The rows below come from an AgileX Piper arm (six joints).
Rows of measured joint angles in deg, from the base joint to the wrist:
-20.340 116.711 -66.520 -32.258 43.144 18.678
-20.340 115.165 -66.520 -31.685 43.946 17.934
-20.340 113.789 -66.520 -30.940 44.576 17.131
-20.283 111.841 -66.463 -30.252 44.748 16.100
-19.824 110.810 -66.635 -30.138 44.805 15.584
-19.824 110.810 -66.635 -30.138 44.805 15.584
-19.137 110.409 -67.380 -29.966 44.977 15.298
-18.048 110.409 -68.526 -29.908 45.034 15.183
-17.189 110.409 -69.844 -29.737 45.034 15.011
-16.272 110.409 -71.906 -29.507 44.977 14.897
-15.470 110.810 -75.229 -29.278 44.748 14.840
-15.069 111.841 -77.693 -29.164 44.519 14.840
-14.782 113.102 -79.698 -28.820 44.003 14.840
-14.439 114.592 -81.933 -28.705 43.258 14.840
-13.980 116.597 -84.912 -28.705 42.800 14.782
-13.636 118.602 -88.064 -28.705 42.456 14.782
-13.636 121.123 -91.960 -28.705 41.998 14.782
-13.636 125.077 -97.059 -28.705 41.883 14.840
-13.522 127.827 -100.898 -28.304 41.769 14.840
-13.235 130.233 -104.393 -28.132 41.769 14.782
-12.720 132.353 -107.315 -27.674 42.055 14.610
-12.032 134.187 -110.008 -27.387 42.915 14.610
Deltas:
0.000 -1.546 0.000 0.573 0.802 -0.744
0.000 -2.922 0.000 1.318 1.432 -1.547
0.057 -4.870 0.057 2.006 1.604 -2.578
0.516 -5.901 -0.115 2.120 1.661 -3.094
0.516 -5.901 -0.115 2.120 1.661 -3.094
1.203 -6.302 -0.860 2.292 1.833 -3.380
2.292 -6.302 -2.006 2.350 1.890 -3.495
3.151 -6.302 -3.324 2.521 1.890 -3.667
4.068 -6.302 -5.386 2.751 1.833 -3.781
4.870 -5.901 -8.709 2.980 1.604 -3.838
5.271 -4.870 -11.173 3.094 1.375 -3.838
5.558 -3.609 -13.178 3.438 0.859 -3.838
5.901 -2.119 -15.413 3.553 0.114 -3.838
6.360 -0.114 -18.392 3.553 -0.344 -3.896
6.704 1.891 -21.544 3.553 -0.688 -3.896
6.704 4.412 -25.440 3.553 -1.146 -3.896
6.704 8.366 -30.539 3.553 -1.261 -3.838
6.818 11.116 -34.378 3.954 -1.375 -3.838
7.105 13.522 -37.873 4.126 -1.375 -3.896
7.620 15.642 -40.795 4.584 -1.089 -4.068
8.308 17.476 -43.488 4.871 -0.229 -4.068

